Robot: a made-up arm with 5 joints. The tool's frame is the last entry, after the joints.
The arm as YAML. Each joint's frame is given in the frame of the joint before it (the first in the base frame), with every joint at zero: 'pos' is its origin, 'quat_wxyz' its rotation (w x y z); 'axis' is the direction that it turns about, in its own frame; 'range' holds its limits. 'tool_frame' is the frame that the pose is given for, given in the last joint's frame.
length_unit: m
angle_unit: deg
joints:
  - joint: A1
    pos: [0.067, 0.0, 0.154]
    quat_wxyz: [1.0, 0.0, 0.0, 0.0]
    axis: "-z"
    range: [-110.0, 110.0]
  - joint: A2
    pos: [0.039, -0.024, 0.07]
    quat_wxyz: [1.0, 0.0, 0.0, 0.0]
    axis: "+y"
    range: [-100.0, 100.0]
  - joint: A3
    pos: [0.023, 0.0, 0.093]
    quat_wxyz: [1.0, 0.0, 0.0, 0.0]
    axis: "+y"
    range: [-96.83, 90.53]
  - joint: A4
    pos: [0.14, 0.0, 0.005]
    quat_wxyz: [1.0, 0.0, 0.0, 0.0]
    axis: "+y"
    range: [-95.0, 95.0]
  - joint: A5
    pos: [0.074, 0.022, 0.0]
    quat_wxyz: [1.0, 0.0, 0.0, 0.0]
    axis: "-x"
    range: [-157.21, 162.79]
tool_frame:
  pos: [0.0, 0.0, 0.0]
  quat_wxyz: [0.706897, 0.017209, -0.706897, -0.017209]
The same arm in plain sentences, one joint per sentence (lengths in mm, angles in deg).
The arm has five revolute joints in a row. What follows holds with every joint at zero, and every direction is one of the base frame's. The first joint lies 67 mm along +x and 154 mm along +z from the base frame's origin and turns about -z, from -110 to 110 deg. The second joint lies 39 mm along +x and 24 mm along -y and 70 mm along +z from the first joint and turns about +y, from -100 to 100 deg. The third joint lies 23 mm along +x and 93 mm along +z from the second joint and turns about +y, from -96.83 to 90.53 deg. The fourth joint lies 140 mm along +x and 5 mm along +z from the third joint and turns about +y, from -95 to 95 deg. The fifth joint lies 74 mm along +x and 22 mm along +y from the fourth joint and turns about -x, from -157.21 to 162.79 deg. The tool frame, which is the frame that the pose is given for, lies at the same point as the fifth joint; its axes are the base frame's turned by roll 90, pitch -87.21 and yaw -90 deg (as in URDF: about the fixed x, then y, then z).
